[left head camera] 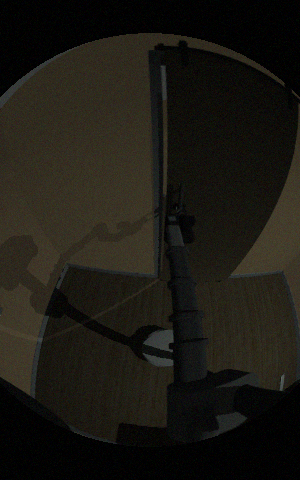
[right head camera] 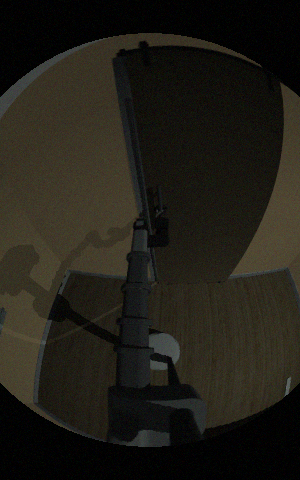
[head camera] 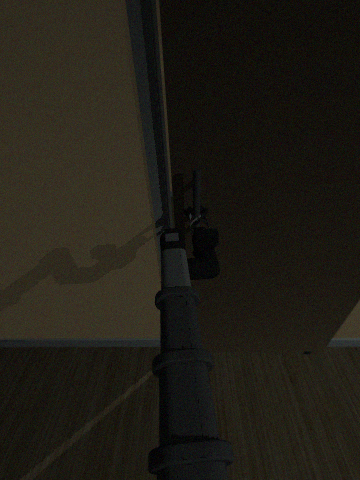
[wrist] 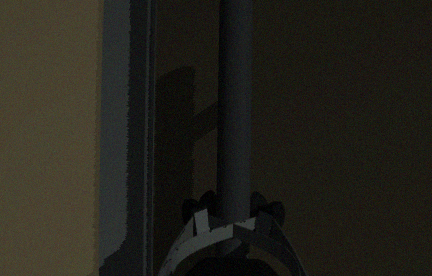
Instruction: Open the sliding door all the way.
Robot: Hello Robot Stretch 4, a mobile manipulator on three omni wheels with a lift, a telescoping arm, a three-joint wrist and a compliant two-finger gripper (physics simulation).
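Pixels of known places: robot's base, link origin: (left head camera: 162, 346) (right head camera: 158, 350).
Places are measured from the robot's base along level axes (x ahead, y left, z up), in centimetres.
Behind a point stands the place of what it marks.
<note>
The dark sliding door (head camera: 280, 150) {x 80.9, y -36.3, z 129.6 cm} (left head camera: 230, 150) {x 80.8, y -37.9, z 149.4 cm} (right head camera: 210, 150) {x 80.6, y -39.6, z 145.7 cm} (wrist: 350, 125) {x 82.6, y -20.1, z 117.8 cm} stands slightly open, with a narrow gap along its left edge beside the blue-grey door frame (head camera: 142, 100) {x 89.6, y 5.3, z 144.3 cm} (left head camera: 154, 125) {x 89.5, y 4.7, z 158.7 cm} (wrist: 115, 125) {x 89.5, y 4.5, z 117.8 cm}. Its vertical bar handle (head camera: 197, 185) {x 76.7, y -9.4, z 121.9 cm} (left head camera: 181, 192) {x 76.7, y -9.4, z 121.0 cm} (right head camera: 160, 194) {x 76.8, y -10.1, z 121.0 cm} (wrist: 235, 100) {x 76.7, y -9.4, z 119.1 cm} stands off the panel near that edge. My gripper (head camera: 196, 214) {x 82.6, y -9.5, z 110.1 cm} (left head camera: 176, 207) {x 82.6, y -9.5, z 110.1 cm} (right head camera: 160, 212) (wrist: 232, 207) {x 82.6, y -9.5, z 110.1 cm} is shut on the bar's lower part, with one finger pad on each side in the wrist view. The bar's lower end is hidden behind the fingers.
A tan wall (head camera: 65, 150) {x 93.8, y 34.1, z 130.5 cm} lies left of the frame and bears the robot's shadow. The door hangs from a dark overhead rail (left head camera: 225, 53) (right head camera: 200, 48). Wooden floor (head camera: 280, 415) {x 45.4, y -51.5, z -2.8 cm} lies below. My extended arm (head camera: 180, 320) {x 30.0, y -0.2, z 121.3 cm} reaches toward the door's left edge.
</note>
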